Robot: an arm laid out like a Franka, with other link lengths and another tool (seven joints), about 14 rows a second.
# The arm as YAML. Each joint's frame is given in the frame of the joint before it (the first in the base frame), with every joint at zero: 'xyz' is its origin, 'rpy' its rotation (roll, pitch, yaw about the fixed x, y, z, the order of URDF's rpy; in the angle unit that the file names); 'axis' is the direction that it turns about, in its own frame. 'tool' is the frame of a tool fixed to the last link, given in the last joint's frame.
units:
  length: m
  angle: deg
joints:
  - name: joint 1
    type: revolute
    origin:
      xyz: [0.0, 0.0, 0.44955]
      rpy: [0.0, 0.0, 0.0]
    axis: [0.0, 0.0, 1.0]
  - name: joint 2
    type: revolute
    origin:
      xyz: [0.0, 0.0, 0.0]
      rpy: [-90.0, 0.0, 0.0]
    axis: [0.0, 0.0, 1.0]
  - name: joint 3
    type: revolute
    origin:
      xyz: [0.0, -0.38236, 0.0]
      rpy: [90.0, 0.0, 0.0]
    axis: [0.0, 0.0, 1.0]
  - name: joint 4
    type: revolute
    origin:
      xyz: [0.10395, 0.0, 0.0]
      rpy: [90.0, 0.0, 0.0]
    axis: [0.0, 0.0, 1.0]
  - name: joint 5
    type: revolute
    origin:
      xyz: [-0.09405, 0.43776, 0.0]
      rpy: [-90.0, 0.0, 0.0]
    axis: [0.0, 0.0, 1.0]
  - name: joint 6
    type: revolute
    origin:
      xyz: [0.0, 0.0, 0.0]
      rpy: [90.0, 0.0, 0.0]
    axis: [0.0, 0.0, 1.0]
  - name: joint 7
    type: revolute
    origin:
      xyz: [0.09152, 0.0, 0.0]
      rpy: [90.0, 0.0, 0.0]
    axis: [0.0, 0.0, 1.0]
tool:
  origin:
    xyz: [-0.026, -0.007, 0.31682]
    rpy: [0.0, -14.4, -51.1]
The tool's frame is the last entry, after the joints.
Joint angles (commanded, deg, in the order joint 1, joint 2, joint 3, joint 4, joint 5, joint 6, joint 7), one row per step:
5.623 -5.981 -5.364 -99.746 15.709 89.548 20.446
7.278 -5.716 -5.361 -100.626 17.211 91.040 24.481
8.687 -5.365 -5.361 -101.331 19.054 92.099 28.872
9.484 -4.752 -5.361 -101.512 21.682 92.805 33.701
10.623 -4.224 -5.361 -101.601 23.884 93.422 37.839
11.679 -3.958 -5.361 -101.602 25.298 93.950 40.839
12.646 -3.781 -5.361 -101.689 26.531 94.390 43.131
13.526 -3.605 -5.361 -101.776 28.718 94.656 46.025
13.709 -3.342 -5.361 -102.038 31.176 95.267 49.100
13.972 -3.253 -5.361 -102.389 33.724 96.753 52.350
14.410 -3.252 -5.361 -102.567 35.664 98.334 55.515
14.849 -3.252 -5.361 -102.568 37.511 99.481 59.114
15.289 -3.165 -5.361 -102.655 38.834 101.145 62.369
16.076 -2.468 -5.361 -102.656 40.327 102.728 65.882
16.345 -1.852 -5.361 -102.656 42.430 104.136 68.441
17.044 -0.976 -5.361 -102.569 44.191 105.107 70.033
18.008 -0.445 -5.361 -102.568 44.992 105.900 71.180
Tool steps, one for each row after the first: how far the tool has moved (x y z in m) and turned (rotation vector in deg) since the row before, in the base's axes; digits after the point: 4 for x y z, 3 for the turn. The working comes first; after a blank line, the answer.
Tool pose at each row, in the base's axes (x y z in m, rotation vector in deg; the steps are taken from these numbers as rounded here):
0.5533 0.1023 0.6015 -159.271 -46.494 19.845
0.5565 0.1273 0.5956 -158.651 -42.375 20.034
0.5581 0.1518 0.5910 -157.575 -37.427 20.786
0.5619 0.1743 0.5902 -155.741 -31.064 21.614
0.5638 0.1976 0.5902 -153.977 -26.315 22.585
0.5645 0.2156 0.5919 -152.815 -23.265 23.180
0.5639 0.2315 0.5932 -151.716 -21.114 23.765
0.5624 0.2510 0.5972 -149.621 -18.015 24.708
0.5654 0.2644 0.6003 -147.246 -13.579 25.478
0.5723 0.2781 0.6058 -144.787 -8.786 25.249
0.5795 0.2904 0.6123 -142.793 -4.483 24.801
0.5852 0.3022 0.6200 -140.626 0.054 24.991
0.5934 0.3112 0.6248 -138.899 4.358 24.713
0.6015 0.3247 0.6240 -136.883 8.750 25.522
0.6108 0.3345 0.6260 -134.244 12.493 25.979
0.6158 0.3479 0.6240 -132.263 14.484 26.977
0.6164 0.3606 0.6214 -131.398 15.404 27.729

0.0032 0.0250 -0.0059 1.148 0.920 -2.732
0.0016 0.0245 -0.0046 1.424 1.523 -3.249
0.0038 0.0225 -0.0008 2.102 1.992 -4.248
0.0019 0.0233 0.0000 1.715 1.824 -3.170
0.0007 0.0180 0.0017 1.069 1.166 -2.065
-0.0006 0.0159 0.0013 0.953 1.002 -1.447
-0.0015 0.0195 0.0040 1.794 1.638 -2.104
0.0030 0.0134 0.0031 1.990 1.848 -3.138
0.0069 0.0137 0.0055 2.132 1.270 -3.663
0.0072 0.0123 0.0065 1.640 0.949 -3.371
0.0057 0.0118 0.0077 1.578 1.494 -3.435
0.0082 0.0090 0.0048 1.127 1.071 -3.367
0.0081 0.0135 -0.0008 1.170 1.924 -3.192
0.0093 0.0098 0.0020 1.818 1.585 -2.973
0.0050 0.0134 -0.0020 1.435 1.450 -1.474
0.0006 0.0127 -0.0026 0.585 0.884 -0.578

